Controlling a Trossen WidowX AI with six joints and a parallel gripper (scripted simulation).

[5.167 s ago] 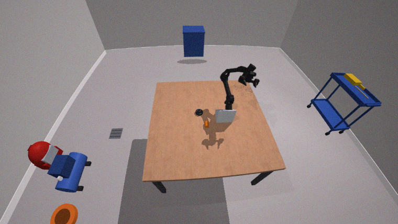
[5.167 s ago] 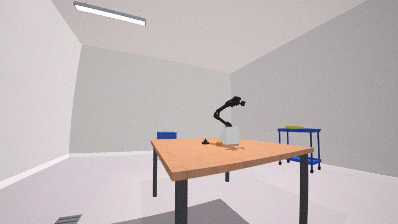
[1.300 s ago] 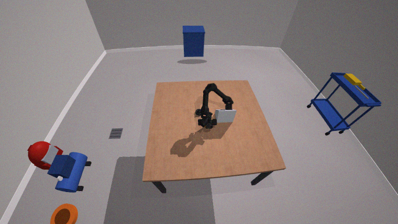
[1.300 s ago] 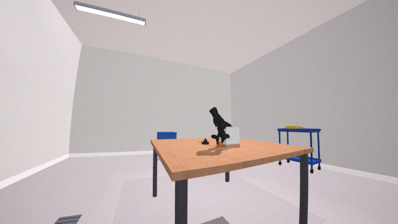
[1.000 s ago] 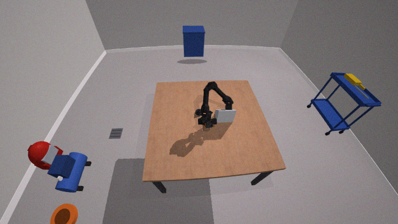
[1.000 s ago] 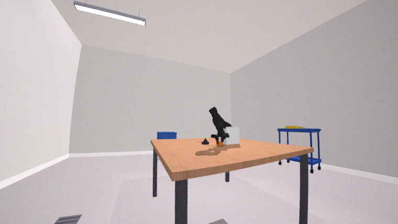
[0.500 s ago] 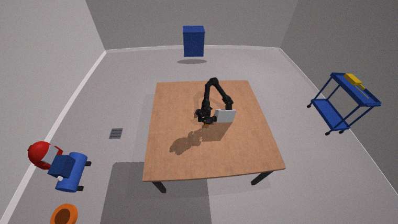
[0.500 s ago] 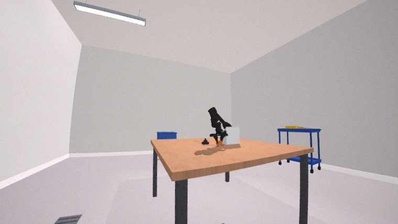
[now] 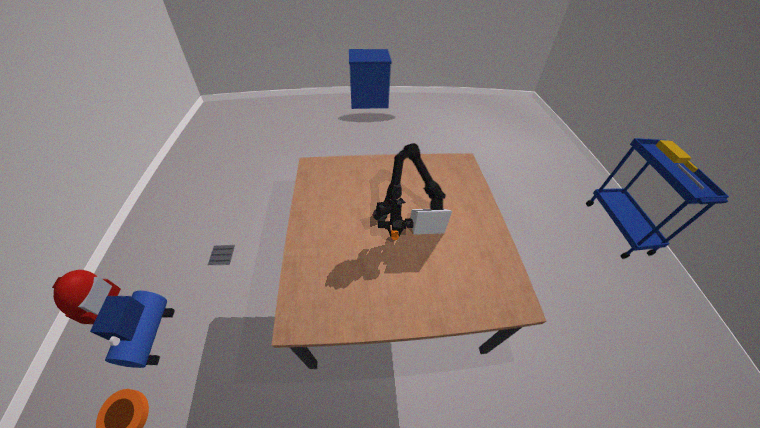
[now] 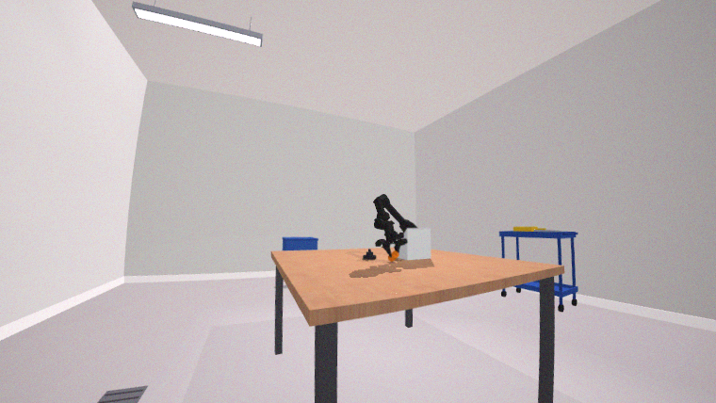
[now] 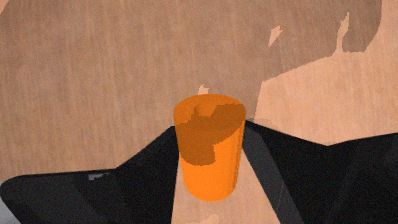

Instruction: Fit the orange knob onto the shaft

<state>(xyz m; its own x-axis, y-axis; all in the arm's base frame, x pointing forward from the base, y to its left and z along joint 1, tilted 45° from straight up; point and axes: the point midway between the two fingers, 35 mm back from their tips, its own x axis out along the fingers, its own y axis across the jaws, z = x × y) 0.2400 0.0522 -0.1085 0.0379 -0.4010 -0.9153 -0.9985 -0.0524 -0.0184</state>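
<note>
Right now the dark round pedestal is 80 mm ahead of my gripper tip and 170 mm to the right of it. Also, from my gripper tip: orange knob (10 mm to the right).
</note>
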